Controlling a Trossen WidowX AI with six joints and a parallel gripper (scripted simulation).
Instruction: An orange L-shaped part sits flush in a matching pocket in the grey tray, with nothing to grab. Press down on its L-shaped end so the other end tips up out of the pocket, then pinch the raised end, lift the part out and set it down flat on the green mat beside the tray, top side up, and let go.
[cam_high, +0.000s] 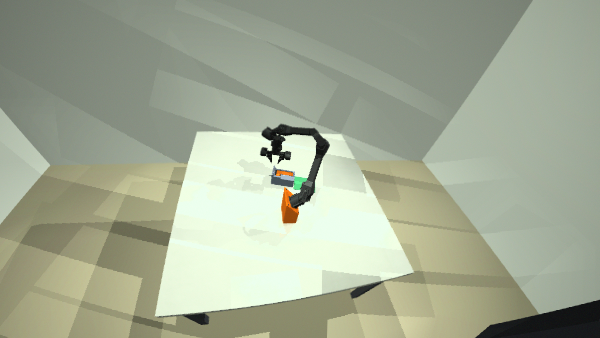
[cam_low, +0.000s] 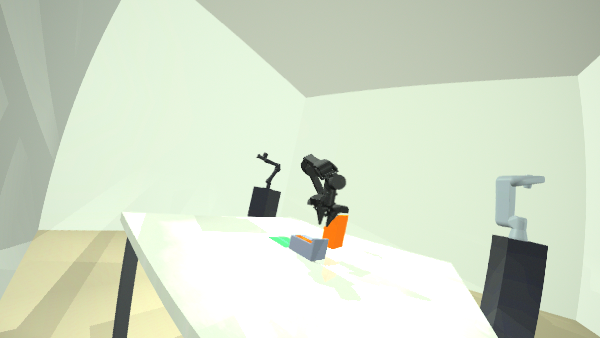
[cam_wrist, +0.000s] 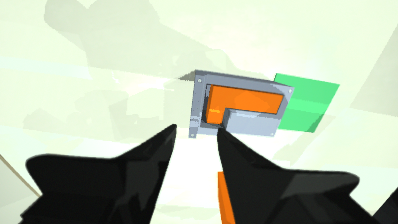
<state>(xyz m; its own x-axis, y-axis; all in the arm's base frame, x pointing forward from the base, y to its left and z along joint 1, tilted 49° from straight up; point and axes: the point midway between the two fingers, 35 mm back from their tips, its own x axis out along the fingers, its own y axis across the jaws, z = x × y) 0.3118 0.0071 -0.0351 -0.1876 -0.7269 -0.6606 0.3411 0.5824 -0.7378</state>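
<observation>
The orange L-shaped part is 3 cm behind my gripper tip, 5 cm to the right of it and 10 cm below it. From my gripper tip the other things lie so: green mat 9 cm behind, 21 cm to the right, 16 cm below.
</observation>
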